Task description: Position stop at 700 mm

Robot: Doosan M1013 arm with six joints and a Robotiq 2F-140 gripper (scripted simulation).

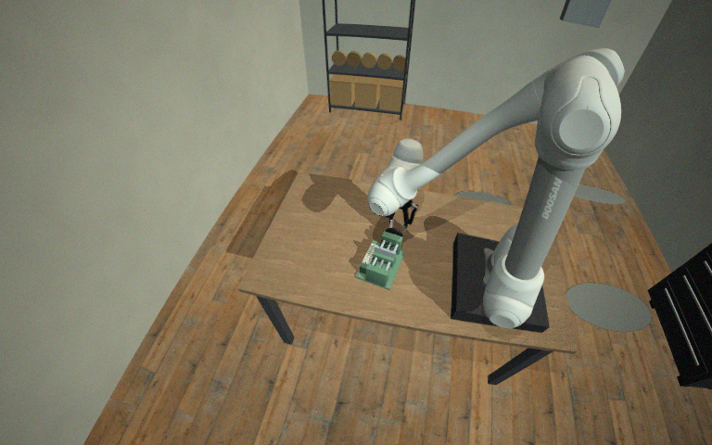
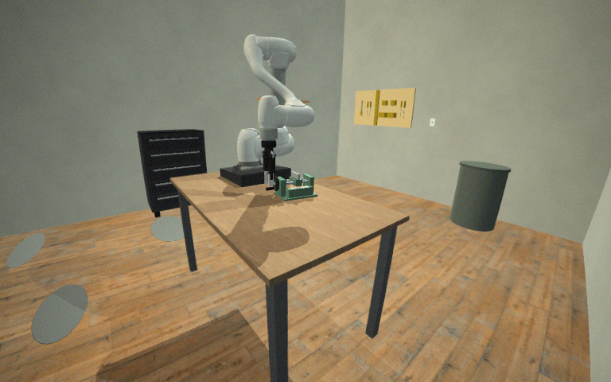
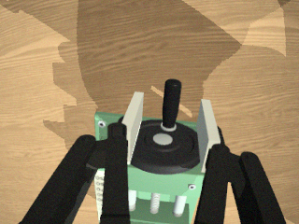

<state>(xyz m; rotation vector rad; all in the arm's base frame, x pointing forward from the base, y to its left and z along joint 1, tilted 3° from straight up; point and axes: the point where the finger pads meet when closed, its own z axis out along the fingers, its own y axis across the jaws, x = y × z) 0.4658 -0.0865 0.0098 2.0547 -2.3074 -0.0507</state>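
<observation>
My hand is 5 cm above the black crank handle. Also, from my hand: green stop fixture: 3 cm ahead, 15 cm to the left, 1 cm below.
</observation>
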